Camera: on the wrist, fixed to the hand. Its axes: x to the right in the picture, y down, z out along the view.
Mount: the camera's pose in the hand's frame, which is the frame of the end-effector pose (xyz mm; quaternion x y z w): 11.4 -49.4 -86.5 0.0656 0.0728 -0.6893 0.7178
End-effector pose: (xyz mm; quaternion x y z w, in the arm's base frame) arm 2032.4 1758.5 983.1 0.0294 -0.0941 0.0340 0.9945
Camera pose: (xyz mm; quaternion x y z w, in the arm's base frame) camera 2063.2 1715.6 897.9 0.1487 0.0274 -0.6528 0.7423
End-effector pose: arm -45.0 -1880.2 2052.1 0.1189 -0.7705 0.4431 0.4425
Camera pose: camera 26.7 -1838.3 2108.3 0.6132 -0.4098 0.0722 0.6714
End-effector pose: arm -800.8 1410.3 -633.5 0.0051 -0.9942 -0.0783 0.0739
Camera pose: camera -799.4 1347.9 -555.1 0.6995 -0.7099 -0.0416 0.0711
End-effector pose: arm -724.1 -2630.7 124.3 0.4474 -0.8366 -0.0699 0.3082
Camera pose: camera -643.9 -2655.1 179.3 0.9232 -0.2743 -0.1752 0.2046
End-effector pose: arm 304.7 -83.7 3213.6 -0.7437 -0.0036 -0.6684 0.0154
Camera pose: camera 218.7 -36.9 3235.0 0.4817 0.5579 0.5443 0.4006
